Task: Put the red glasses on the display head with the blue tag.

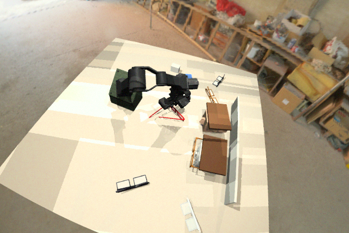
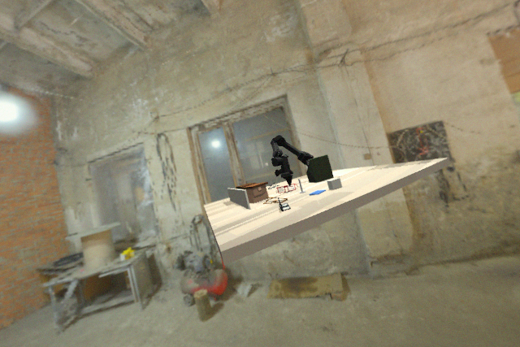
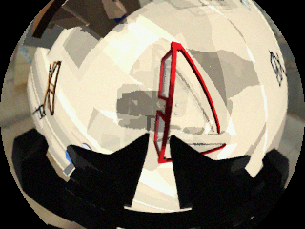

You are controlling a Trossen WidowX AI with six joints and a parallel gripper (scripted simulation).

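The grey post is 10 mm behind my gripper tip, 180 mm to the left of it and 10 mm below it. From my gripper tip the other things lie so: blue tag (40 mm behind, 320 mm to the left, 30 mm below); white block (140 mm behind, 340 mm to the left, 10 mm below); display head (270 mm ahead, 210 mm to the right, 20 mm above).
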